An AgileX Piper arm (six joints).
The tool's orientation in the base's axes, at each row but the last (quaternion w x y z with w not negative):
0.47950 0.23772 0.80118 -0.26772
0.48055 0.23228 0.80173 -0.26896
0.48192 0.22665 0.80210 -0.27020
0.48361 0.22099 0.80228 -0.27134
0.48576 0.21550 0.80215 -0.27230
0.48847 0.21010 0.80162 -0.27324
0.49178 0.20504 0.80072 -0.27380
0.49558 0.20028 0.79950 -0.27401
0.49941 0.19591 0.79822 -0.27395
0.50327 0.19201 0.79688 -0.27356
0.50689 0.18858 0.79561 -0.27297
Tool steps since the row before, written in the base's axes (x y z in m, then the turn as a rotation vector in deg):
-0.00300 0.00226 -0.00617 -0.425 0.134 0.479
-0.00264 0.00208 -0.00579 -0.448 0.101 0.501
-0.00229 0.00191 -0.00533 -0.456 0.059 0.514
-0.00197 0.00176 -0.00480 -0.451 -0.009 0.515
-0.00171 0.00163 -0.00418 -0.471 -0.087 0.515
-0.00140 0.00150 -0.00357 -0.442 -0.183 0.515
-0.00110 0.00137 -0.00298 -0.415 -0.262 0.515
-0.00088 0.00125 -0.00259 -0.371 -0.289 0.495
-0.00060 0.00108 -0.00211 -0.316 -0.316 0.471
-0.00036 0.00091 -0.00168 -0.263 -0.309 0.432
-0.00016 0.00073 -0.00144 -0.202 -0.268 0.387
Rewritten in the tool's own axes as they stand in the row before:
0.00709 0.00101 -0.00096 -0.231 -0.268 -0.551
0.00656 0.00109 -0.00079 -0.244 -0.311 -0.552
0.00596 0.00115 -0.00066 -0.257 -0.351 -0.535
0.00532 0.00118 -0.00059 -0.266 -0.399 -0.488
0.00462 0.00114 -0.00060 -0.264 -0.471 -0.451
0.00392 0.00113 -0.00057 -0.283 -0.526 -0.370
0.00324 0.00110 -0.00053 -0.300 -0.571 -0.301
0.00277 0.00106 -0.00047 -0.302 -0.561 -0.247
0.00221 0.00099 -0.00036 -0.304 -0.543 -0.183
0.00170 0.00091 -0.00025 -0.291 -0.498 -0.137
0.00139 0.00083 -0.00008 -0.274 -0.420 -0.105

